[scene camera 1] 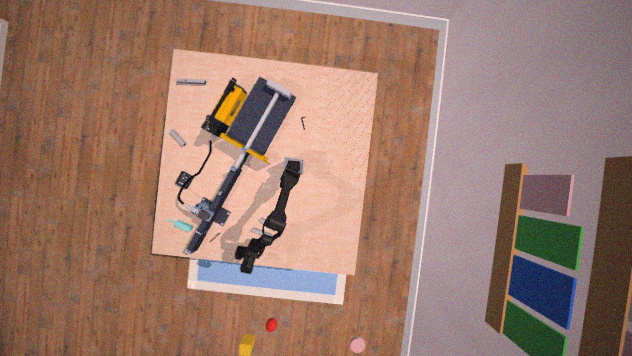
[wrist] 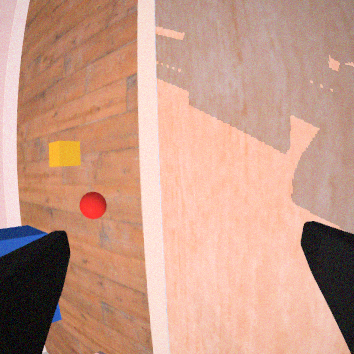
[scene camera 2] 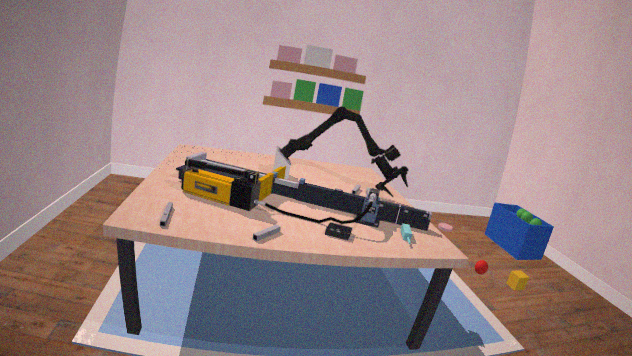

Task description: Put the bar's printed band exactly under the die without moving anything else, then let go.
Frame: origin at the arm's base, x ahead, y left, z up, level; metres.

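Seen in the pictures: gripper, between the fingertips: [wrist: 188, 240] [scene camera 2: 400, 192]; arm's base, origin of its link: [scene camera 1: 294, 165] [scene camera 2: 283, 154].
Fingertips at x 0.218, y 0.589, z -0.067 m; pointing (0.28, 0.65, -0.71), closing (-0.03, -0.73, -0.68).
Observation:
Pixels of each thing's middle, then the offset from my fingertips to it. "pt": a spot on its surface instead.
- long dark rail, a spot on its surface: [scene camera 2: 325, 196] pt dx +0.196, dy -0.437, dz +0.000 m
- yellow machine, middle of its body: [scene camera 2: 218, 182] [scene camera 1: 224, 108] dx +0.232, dy -0.888, dz +0.019 m
- black box, a spot on its surface: [scene camera 2: 338, 230] pt dx +0.439, dy -0.429, dz -0.046 m
- teal object, middle of its body: [scene camera 2: 407, 234] [scene camera 1: 179, 223] dx +0.471, dy -0.160, dz -0.032 m
- hex key, middle of its body: [scene camera 1: 304, 123] dx -0.245, dy -0.867, dz -0.044 m
Loose grey bars lie on the table: one [scene camera 1: 191, 82] [scene camera 2: 167, 214] at the back left in scene camera 1, one [scene camera 1: 177, 137] [scene camera 2: 266, 232] nearer the cable, and two more [scene camera 1: 257, 231] [scene camera 1: 262, 221] beside the arm, partly hidden by it. I cannot make out a printed band on any bar. A grey head [scene camera 1: 204, 214] [scene camera 2: 371, 202] stands at the long dark rail; the die itself is too small to tell apart there. My gripper [scene camera 2: 399, 190] [wrist: 188, 240] is open and empty, above the table by its edge. Neither bars nor head show in the wrist view.
The long dark rail [scene camera 1: 227, 189] [scene camera 2: 325, 196] runs from the yellow machine [scene camera 1: 231, 107] [scene camera 2: 207, 187]. A cable passes a black box [scene camera 1: 183, 179] [scene camera 2: 338, 230]. A teal object [scene camera 1: 182, 226] [scene camera 2: 406, 232] lies beside the rail, and a hex key [scene camera 1: 303, 123] lies right of the machine.

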